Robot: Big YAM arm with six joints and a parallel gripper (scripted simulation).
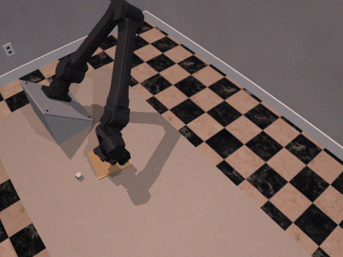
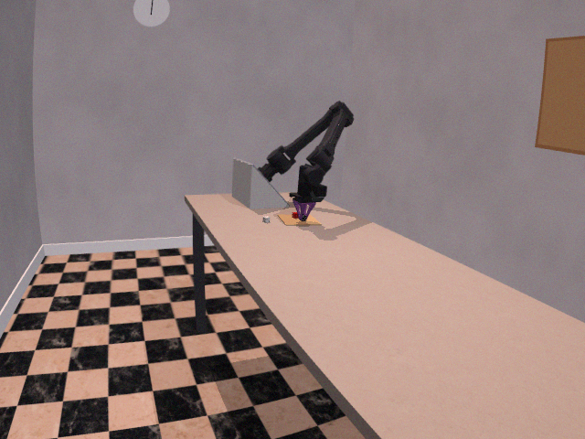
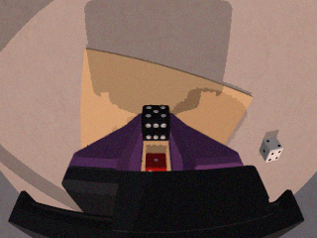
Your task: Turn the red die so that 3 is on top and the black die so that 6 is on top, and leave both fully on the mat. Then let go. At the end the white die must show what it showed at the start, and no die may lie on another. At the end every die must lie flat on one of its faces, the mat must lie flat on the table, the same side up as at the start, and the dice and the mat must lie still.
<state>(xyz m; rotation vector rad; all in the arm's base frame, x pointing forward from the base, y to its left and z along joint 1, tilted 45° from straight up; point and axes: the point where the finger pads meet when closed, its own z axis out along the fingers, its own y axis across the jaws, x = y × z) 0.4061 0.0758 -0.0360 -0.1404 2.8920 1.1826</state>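
My gripper is now right at the black die. Also, from my hand: orange mat (3 cm behind, 2 cm below); white die (3 cm behind, 14 cm to the right, 1 cm below); red die (5 cm behind).
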